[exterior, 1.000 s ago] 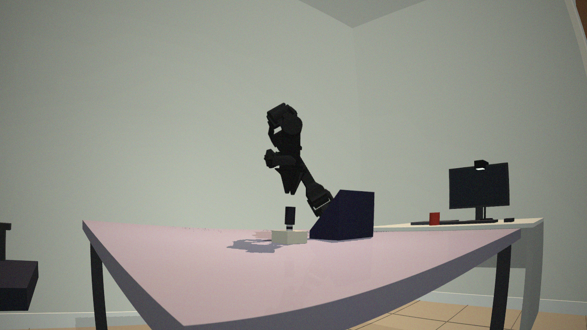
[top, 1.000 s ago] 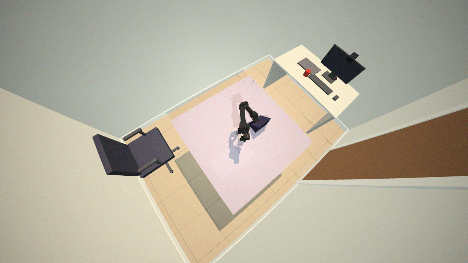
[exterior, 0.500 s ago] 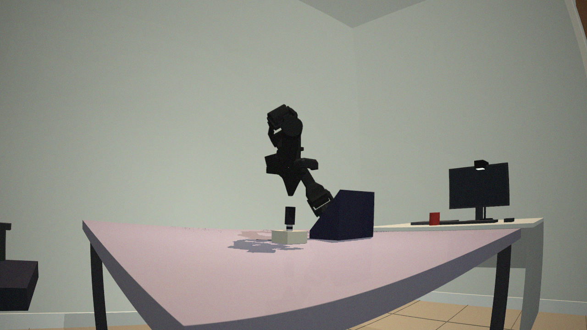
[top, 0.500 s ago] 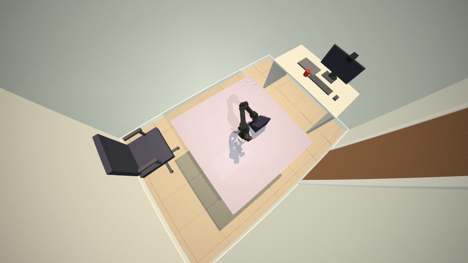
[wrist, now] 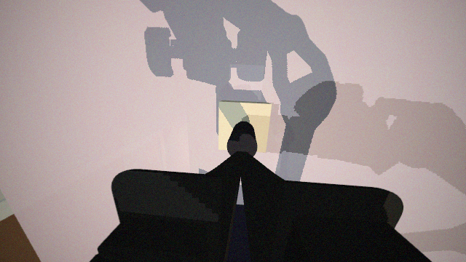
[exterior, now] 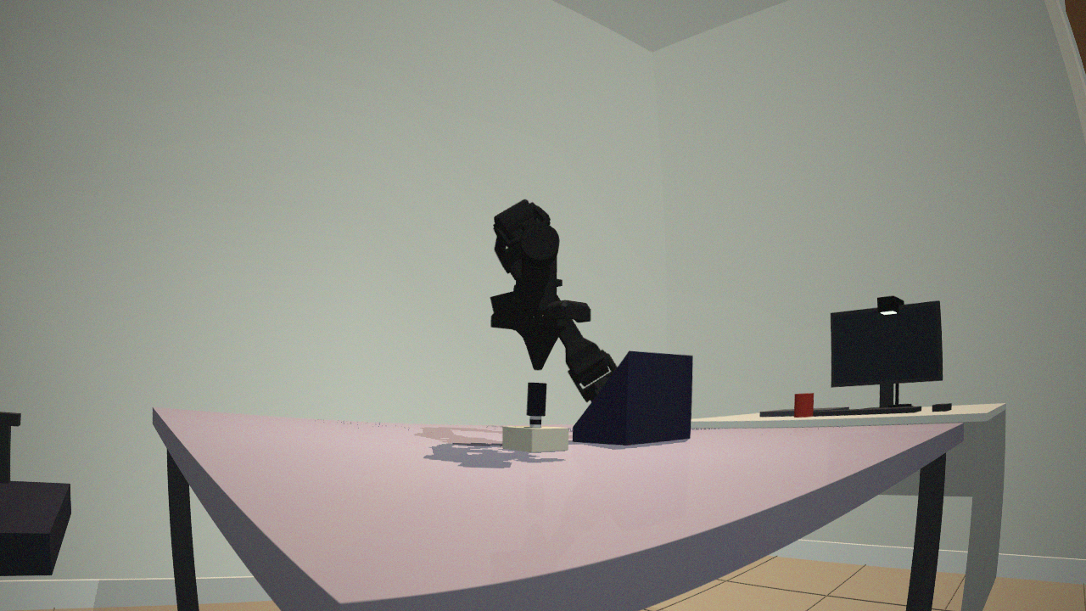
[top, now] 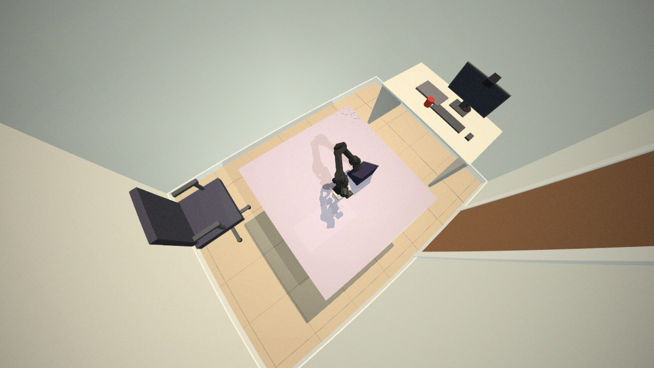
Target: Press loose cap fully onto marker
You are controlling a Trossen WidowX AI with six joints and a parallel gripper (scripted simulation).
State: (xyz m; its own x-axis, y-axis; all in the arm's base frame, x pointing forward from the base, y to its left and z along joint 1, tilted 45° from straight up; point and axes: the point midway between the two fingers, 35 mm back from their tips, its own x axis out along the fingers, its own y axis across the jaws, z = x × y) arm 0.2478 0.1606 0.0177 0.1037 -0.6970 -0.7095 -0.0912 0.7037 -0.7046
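My gripper tip is now 5 cm above the dark marker cap. The rest, counted from my gripper tip: marker (5 cm below); then cream holder block (11 cm below).
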